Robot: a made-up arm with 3 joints.
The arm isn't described. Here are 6 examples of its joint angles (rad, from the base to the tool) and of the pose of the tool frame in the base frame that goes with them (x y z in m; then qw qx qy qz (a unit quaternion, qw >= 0)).
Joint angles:
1: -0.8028 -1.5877 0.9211
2: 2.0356 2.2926 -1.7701
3: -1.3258 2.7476 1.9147
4: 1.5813 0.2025 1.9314
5: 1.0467 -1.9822 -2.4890
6: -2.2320 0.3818 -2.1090
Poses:
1: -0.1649 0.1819 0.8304 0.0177 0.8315 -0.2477 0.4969
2: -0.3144 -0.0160 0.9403 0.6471 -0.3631 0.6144 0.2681
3: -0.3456 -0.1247 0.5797 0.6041 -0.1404 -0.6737 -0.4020
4: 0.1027 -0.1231 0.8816 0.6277 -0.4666 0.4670 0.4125
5: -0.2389 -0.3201 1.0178 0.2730 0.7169 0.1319 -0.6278
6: 0.1476 -0.2512 0.6568 0.0232 0.5097 0.5220 0.6836
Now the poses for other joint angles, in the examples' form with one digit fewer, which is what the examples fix.
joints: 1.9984 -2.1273 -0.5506
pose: -0.314 -0.410 0.746 0.726 -0.528 0.296 0.326
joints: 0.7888 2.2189 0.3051
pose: -0.243 0.102 0.704 0.479 0.039 0.369 -0.796
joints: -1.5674 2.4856 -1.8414
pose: -0.357 -0.261 0.594 0.580 0.523 -0.198 0.593
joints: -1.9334 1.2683 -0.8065
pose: -0.004 -0.362 0.685 0.120 -0.414 -0.619 -0.657
